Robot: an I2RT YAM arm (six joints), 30 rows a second.
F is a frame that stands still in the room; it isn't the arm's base.
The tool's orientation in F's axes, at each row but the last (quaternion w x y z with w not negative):
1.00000 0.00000 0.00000 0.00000
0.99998 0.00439 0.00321 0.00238
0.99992 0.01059 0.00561 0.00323
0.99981 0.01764 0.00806 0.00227
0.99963 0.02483 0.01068 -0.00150
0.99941 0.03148 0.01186 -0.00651
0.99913 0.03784 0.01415 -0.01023
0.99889 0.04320 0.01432 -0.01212
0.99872 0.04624 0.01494 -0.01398
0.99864 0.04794 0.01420 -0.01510
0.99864 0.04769 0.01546 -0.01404
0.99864 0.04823 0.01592 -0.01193
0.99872 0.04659 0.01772 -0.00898
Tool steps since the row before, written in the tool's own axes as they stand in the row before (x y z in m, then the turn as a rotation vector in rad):
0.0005 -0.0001 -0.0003 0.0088 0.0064 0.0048
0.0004 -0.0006 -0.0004 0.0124 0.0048 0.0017
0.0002 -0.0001 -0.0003 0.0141 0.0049 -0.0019
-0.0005 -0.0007 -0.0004 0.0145 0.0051 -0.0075
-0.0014 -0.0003 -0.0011 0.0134 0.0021 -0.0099
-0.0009 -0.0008 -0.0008 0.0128 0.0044 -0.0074
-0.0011 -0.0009 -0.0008 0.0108 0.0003 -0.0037
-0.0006 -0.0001 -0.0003 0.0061 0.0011 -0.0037
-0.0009 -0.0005 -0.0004 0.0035 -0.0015 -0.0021
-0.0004 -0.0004 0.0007 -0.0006 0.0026 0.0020
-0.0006 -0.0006 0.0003 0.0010 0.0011 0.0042
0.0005 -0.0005 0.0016 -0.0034 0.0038 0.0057
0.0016 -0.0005 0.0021 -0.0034 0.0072 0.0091
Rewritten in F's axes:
0.0005 -0.0001 -0.0003 0.0088 0.0064 0.0048
0.0004 -0.0006 -0.0004 0.0124 0.0048 0.0017
0.0002 -0.0001 -0.0003 0.0140 0.0050 -0.0020
-0.0005 -0.0007 -0.0004 0.0144 0.0054 -0.0075
-0.0014 -0.0002 -0.0011 0.0132 0.0026 -0.0101
-0.0009 -0.0007 -0.0008 0.0127 0.0047 -0.0074
-0.0011 -0.0008 -0.0008 0.0107 0.0004 -0.0040
-0.0006 -0.0001 -0.0003 0.0060 0.0013 -0.0038
-0.0009 -0.0004 -0.0004 0.0034 -0.0014 -0.0023
-0.0004 -0.0005 0.0007 -0.0005 0.0024 0.0023
-0.0006 -0.0006 0.0003 0.0012 0.0007 0.0043
0.0005 -0.0007 0.0015 -0.0031 0.0033 0.0061
0.0017 -0.0007 0.0020 -0.0029 0.0064 0.0098

